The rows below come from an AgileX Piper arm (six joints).
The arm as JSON. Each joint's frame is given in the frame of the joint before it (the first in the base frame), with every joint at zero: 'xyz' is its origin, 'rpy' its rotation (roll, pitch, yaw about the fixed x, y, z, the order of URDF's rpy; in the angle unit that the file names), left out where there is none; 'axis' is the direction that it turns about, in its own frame. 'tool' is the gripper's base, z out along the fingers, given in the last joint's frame.
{
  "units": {
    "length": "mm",
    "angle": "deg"
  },
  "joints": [
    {
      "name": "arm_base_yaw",
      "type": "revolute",
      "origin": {
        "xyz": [
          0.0,
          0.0,
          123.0
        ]
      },
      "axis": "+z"
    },
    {
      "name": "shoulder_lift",
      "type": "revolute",
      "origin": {
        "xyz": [
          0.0,
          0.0,
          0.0
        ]
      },
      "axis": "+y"
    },
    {
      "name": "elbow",
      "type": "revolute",
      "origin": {
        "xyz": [
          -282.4,
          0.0,
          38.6
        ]
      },
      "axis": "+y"
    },
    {
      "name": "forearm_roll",
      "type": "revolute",
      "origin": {
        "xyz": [
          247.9,
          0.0,
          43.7
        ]
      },
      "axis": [
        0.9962,
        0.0,
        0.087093
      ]
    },
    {
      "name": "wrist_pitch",
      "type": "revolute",
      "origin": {
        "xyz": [
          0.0,
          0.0,
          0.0
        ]
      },
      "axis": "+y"
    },
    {
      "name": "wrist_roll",
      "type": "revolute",
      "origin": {
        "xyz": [
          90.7,
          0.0,
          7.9
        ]
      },
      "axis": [
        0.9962,
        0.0,
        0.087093
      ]
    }
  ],
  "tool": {
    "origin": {
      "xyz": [
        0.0,
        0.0,
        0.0
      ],
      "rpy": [
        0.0,
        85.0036,
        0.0
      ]
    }
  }
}
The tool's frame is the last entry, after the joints.
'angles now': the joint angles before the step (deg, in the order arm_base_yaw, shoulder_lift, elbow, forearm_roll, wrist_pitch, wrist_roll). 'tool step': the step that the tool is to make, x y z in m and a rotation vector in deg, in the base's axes. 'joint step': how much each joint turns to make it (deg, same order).
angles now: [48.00, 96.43, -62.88, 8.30, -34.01, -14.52]
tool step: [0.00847, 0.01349, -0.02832, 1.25, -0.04, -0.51]
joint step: [0.66, 5.59, -0.11, 0.78, -6.46, 0.65]
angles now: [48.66, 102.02, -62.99, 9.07, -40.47, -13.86]
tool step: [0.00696, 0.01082, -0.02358, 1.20, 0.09, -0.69]
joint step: [0.55, 4.87, -0.72, 1.06, -5.00, 0.50]
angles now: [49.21, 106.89, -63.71, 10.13, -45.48, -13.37]
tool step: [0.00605, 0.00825, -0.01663, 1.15, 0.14, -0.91]
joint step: [0.40, 3.79, -1.25, 1.35, -3.36, 0.22]
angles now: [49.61, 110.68, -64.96, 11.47, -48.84, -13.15]
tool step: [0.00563, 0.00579, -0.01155, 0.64, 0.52, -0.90]
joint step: [0.17, 2.75, -1.39, 1.27, -1.53, 0.07]
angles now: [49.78, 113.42, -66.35, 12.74, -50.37, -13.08]
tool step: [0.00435, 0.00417, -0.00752, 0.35, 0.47, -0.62]
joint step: [0.07, 1.88, -1.22, 0.88, -0.64, 0.04]
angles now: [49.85, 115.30, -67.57, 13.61, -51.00, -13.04]
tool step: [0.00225, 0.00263, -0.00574, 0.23, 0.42, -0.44]
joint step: [0.12, 1.24, -0.66, 0.70, -0.50, 0.04]
